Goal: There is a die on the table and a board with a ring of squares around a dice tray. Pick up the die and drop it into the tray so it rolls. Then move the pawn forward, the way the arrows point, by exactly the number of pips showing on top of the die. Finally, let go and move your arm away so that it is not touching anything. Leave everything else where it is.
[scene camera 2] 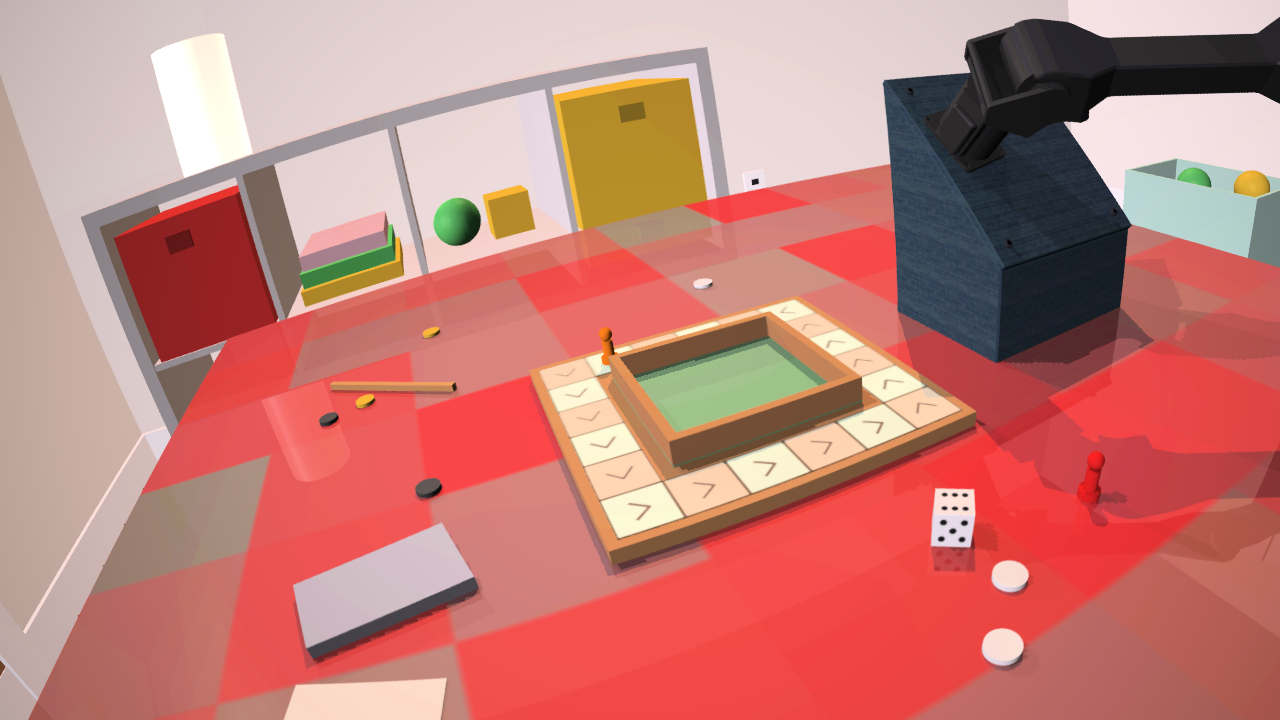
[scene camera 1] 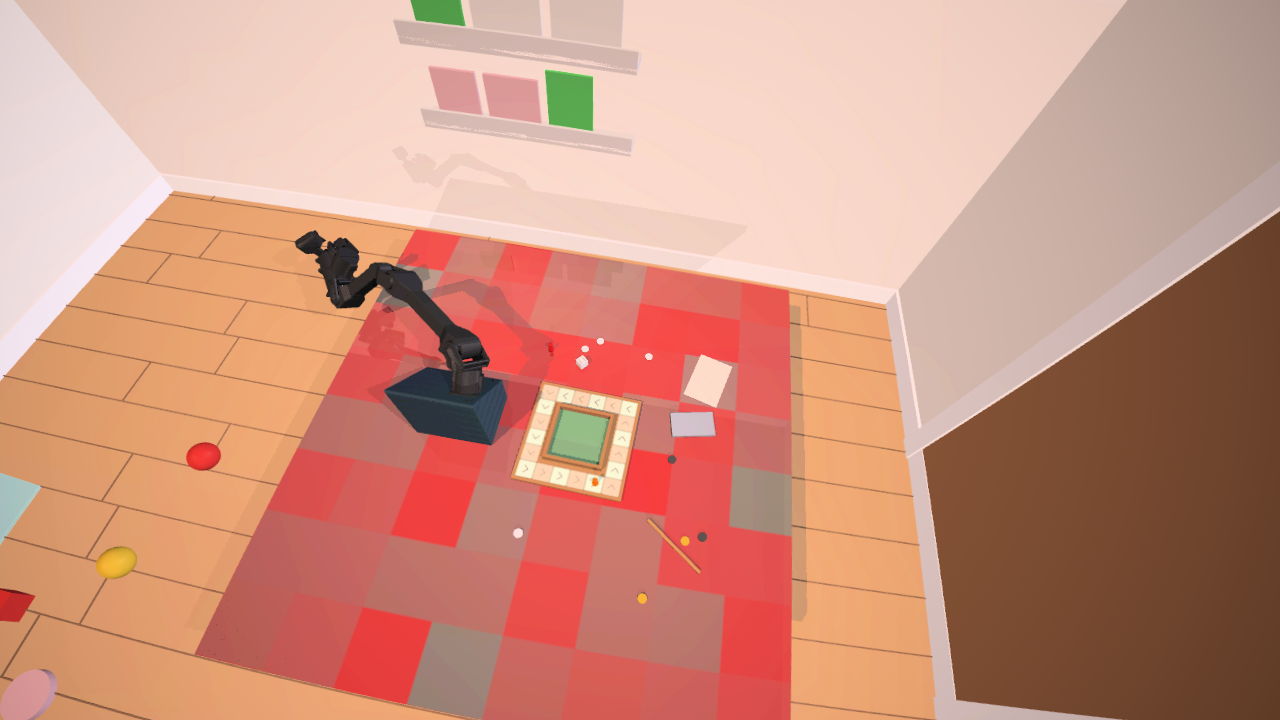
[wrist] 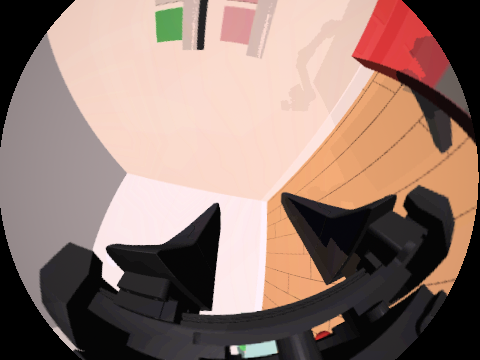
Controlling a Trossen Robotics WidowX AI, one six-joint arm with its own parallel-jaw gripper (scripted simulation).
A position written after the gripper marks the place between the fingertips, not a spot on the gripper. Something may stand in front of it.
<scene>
The gripper [scene camera 1: 321,236] is open, holding nothing. Further things: a white die [scene camera 2: 953,517], a grey block [scene camera 2: 342,605], a wooden stick [scene camera 2: 361,385], a red pawn [scene camera 2: 1089,491] and a green dice tray [scene camera 2: 688,393].
The grey block is seen too in scene camera 1 [scene camera 1: 687,424]. The gripper is seen too in the wrist view [wrist: 251,202]. The green dice tray shows as well in scene camera 1 [scene camera 1: 580,437]. The wrist view misses the white die: it is out of frame. The wrist view does not show the grey block: it is out of frame.
</scene>
